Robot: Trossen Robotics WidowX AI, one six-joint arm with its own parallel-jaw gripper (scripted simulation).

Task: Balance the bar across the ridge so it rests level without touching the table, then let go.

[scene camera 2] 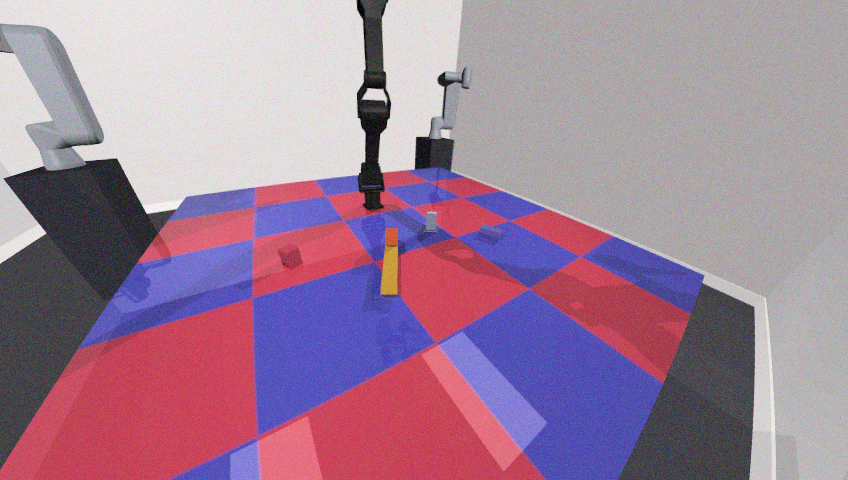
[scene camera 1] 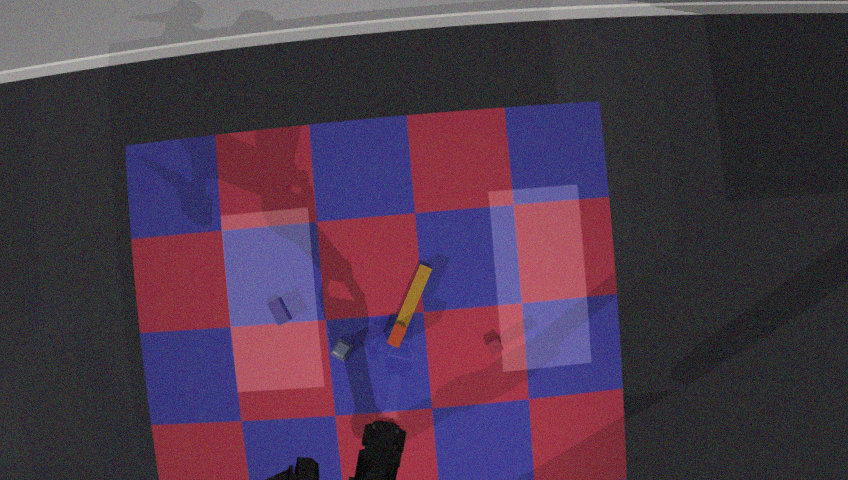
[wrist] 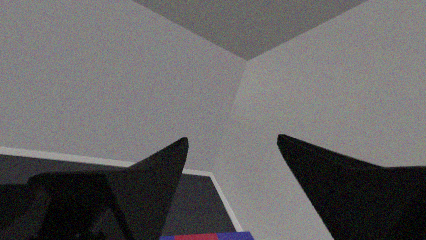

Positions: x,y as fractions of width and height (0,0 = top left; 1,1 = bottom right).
Labels:
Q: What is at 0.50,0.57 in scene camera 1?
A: A bar.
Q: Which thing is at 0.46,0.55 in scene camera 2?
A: A bar.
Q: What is my gripper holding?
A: Nothing.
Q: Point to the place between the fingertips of my gripper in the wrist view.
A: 0.54,0.59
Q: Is my gripper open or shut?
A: Open.

